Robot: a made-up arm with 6 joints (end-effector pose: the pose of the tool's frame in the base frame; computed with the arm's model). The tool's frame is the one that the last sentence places. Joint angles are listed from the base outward.
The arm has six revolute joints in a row. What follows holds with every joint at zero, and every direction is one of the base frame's. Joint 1 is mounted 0.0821 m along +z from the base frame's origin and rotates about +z. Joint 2 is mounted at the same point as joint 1 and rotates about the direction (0.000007, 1, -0.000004). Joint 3 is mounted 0.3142 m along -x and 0.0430 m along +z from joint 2 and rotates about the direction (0.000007, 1, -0.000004). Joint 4 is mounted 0.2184 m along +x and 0.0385 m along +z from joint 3 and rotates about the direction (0.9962, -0.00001, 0.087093). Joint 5 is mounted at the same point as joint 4 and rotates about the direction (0.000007, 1, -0.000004). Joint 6 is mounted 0.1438 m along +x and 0.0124 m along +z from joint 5 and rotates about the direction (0.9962, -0.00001, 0.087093). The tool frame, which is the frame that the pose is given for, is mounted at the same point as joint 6; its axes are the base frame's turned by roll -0.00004, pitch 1.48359 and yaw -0.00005 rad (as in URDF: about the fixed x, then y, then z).
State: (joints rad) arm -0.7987 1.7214 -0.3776 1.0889 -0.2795 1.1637
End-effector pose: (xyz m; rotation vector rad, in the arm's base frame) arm 0.1399 -0.1941 0.0559 2.6427 0.0666 0.1481
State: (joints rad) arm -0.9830 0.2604 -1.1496 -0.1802 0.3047 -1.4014
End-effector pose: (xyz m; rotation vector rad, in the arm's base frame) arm -0.0466 0.0559 0.4885 -0.2795 1.1460 -2.3603
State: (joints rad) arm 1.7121 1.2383 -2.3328 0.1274 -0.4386 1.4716
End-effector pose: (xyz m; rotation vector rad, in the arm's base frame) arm 0.0080 -0.0014 0.7488 -0.0849 0.0642 -2.9810
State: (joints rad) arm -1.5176 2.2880 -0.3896 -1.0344 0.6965 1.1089
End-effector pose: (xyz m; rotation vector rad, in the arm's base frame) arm -0.0725 -0.1368 -0.0247 -1.5818 -1.6726 0.0752
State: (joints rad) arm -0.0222 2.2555 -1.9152 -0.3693 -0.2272 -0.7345
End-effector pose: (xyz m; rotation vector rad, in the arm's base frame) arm 0.5946 -0.0015 0.2557 -0.9093 1.4015 -0.7919
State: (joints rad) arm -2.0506 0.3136 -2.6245 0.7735 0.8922 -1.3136
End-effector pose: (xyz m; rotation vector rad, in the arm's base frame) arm 0.2883 0.3837 0.4757 -0.7382 0.3780 -2.7340
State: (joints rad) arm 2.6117 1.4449 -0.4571 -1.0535 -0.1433 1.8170
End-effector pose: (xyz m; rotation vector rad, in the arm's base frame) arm -0.2266 0.1122 0.1324 2.2306 -1.6083 -1.0407
